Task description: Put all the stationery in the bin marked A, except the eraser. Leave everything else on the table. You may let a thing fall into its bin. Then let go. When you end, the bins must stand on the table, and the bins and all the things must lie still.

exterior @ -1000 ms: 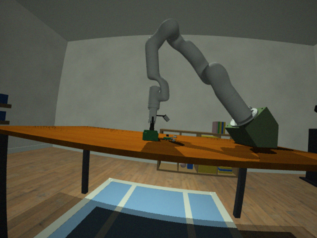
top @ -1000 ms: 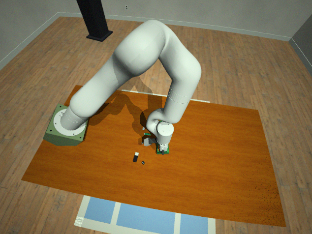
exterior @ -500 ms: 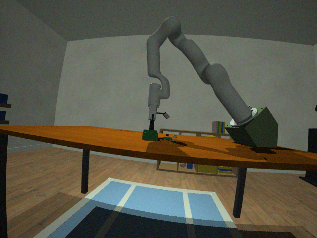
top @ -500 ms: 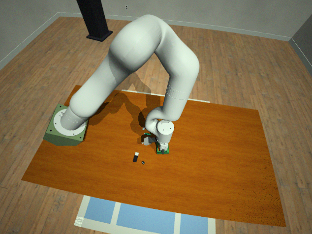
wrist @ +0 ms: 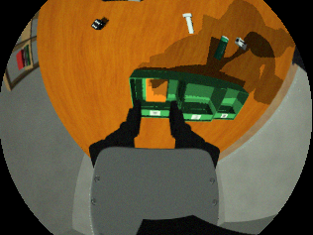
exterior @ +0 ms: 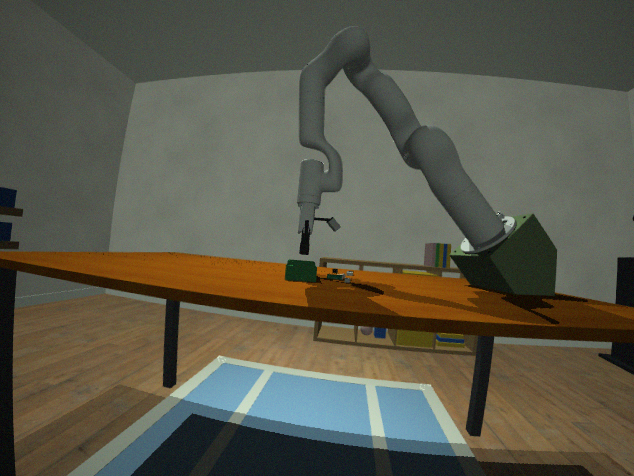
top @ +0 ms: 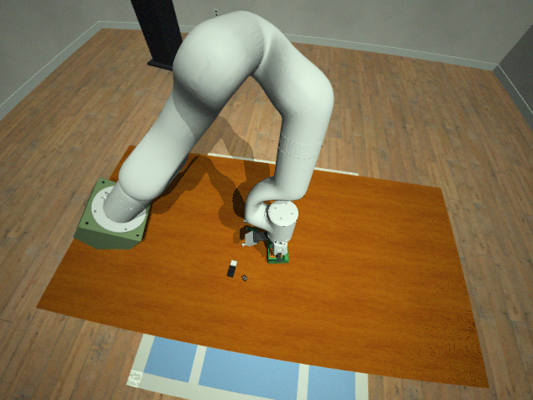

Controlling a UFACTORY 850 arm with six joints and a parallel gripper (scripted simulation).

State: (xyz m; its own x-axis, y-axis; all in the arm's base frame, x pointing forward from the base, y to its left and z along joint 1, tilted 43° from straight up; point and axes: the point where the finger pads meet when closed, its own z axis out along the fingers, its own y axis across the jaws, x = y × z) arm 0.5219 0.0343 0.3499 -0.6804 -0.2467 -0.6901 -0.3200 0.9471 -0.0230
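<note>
The grey-white thing lies 18 cm behind my hand, 9 cm to the left of it and 8 cm below it. From my hand the other things lie so: green bin (3 cm behind, 8 cm to the left, 6 cm below); white bolt (14 cm behind, 1 cm to the right, 8 cm below); orange pad (7 cm below).
</note>
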